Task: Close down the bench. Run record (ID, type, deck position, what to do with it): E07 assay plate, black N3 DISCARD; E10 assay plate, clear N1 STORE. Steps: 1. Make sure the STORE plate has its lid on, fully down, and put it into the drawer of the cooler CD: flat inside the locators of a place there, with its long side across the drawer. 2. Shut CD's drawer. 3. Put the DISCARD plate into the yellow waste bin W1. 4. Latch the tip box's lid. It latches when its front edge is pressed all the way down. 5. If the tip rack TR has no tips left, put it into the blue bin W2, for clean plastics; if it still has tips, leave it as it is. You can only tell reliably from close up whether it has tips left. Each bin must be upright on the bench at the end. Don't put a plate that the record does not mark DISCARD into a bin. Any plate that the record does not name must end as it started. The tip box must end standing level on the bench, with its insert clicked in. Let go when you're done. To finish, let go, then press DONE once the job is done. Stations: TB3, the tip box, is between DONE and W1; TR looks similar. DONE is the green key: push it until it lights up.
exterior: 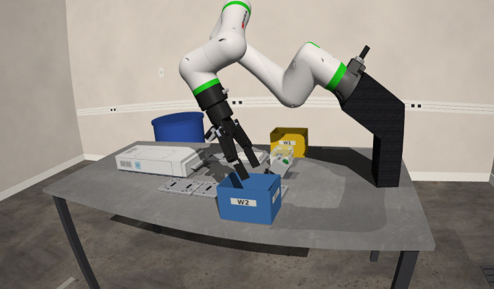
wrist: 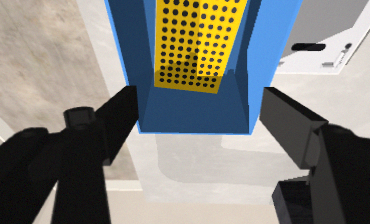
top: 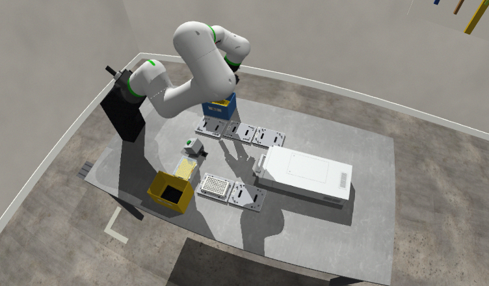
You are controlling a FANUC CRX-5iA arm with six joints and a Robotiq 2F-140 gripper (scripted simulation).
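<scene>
The green DONE key is 32 cm to the right of my hand, 11 cm behind it and 10 cm below it. Round my hand: yellow tip rack TR: 13 cm below, 1 cm behind; then clear tip box lid: 48 cm to the right, 11 cm below, 9 cm behind; then blue bin W2: 13 cm below.
</scene>
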